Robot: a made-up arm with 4 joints.
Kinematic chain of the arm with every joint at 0, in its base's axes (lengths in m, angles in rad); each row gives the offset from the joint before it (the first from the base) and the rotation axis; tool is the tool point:
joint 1: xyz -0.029 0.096 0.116 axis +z
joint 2: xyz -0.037 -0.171 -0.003 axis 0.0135 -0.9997 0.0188
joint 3: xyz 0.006 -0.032 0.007 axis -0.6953 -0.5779 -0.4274
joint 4: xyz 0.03 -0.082 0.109 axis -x
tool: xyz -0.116 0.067 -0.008
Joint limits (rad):
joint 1: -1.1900..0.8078
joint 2: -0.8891..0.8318
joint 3: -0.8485..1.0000
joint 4: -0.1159..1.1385
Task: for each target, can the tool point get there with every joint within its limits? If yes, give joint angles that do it. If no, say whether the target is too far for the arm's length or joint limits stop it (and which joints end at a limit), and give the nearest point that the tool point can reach.
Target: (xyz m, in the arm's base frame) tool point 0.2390 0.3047 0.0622
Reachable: no: joint limits stop it (at a limit: joint 1, joint 2, joint 4) | nearest point 0.2129 -0.0797 0.1915 | short by 0.406 m
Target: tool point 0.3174 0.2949 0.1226
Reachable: no: joint limits stop it (at a limit: joint 1, joint 2, joint 4) | nearest point 0.2109 -0.0786 0.1945 | short by 0.395 m
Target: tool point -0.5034 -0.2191 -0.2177
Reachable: no: too far | nearest point -0.2738 -0.0666 0.0876 | short by 0.411 m
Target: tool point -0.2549 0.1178 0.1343
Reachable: yes | joints -0.9938 0.1376 0.6955 0.5317
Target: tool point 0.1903 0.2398 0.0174
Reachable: no: joint limits stop it (at a limit: joint 1, joint 2, joint 3, joint 4) | nearest point 0.2167 -0.0821 0.1850 | short by 0.364 m
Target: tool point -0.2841 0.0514 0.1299
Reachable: yes | joints -0.6962 0.6670 0.2169 0.0435
